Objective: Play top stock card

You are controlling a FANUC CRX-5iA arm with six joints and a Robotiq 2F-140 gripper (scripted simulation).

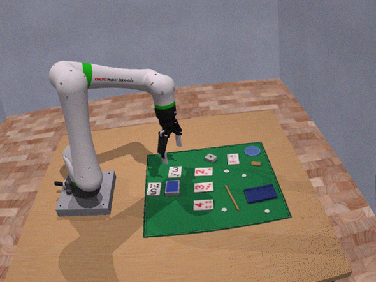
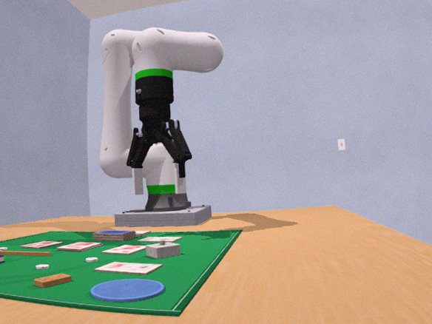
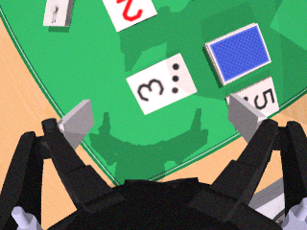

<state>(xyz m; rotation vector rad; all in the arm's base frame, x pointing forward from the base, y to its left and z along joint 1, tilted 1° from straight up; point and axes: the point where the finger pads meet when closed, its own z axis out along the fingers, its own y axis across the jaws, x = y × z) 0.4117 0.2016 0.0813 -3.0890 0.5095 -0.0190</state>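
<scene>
The green card cloth is 19 cm ahead of my hand, 9 cm to the right of it and 13 cm below it. Round my hand: wooden stick: 29 cm ahead, 19 cm to the right, 11 cm below; black 5: 8 cm behind, 14 cm to the right, 11 cm below; grey knobbed block: 17 cm ahead, 10 cm to the left, 10 cm below.
</scene>
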